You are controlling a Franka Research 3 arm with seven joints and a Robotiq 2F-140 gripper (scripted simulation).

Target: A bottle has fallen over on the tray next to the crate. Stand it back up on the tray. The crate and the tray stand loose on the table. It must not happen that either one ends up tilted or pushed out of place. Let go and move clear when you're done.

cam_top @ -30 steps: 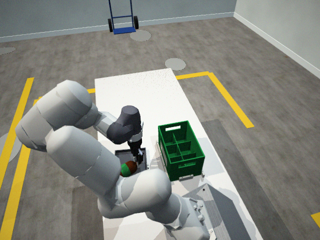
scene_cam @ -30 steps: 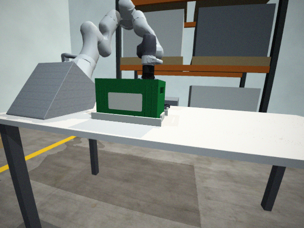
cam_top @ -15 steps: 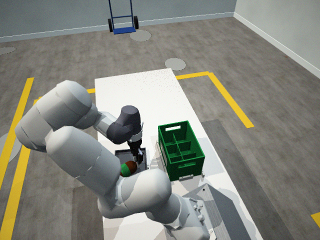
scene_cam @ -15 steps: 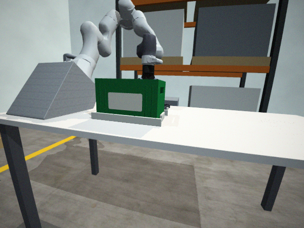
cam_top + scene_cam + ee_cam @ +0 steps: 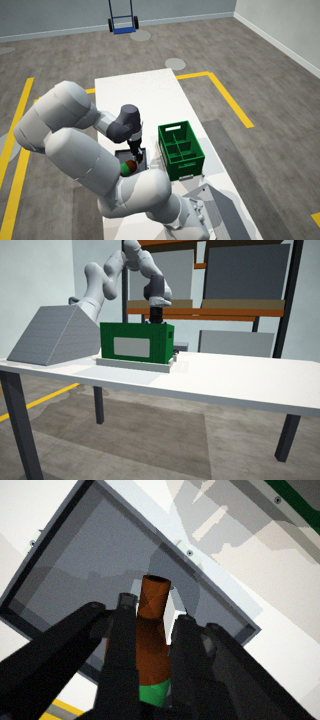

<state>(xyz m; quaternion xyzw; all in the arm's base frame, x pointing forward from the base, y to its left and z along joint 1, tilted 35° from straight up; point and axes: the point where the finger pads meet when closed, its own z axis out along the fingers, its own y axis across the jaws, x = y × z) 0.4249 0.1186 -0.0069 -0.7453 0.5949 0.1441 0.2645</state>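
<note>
My gripper is now 50 mm to the right of the brown bottle, 20 mm above it and 10 mm past it. Round my hand: grey tray: 60 mm below, 40 mm to the left, 10 mm ahead; green crate: 240 mm to the right, 30 mm behind, 20 mm above.
</note>
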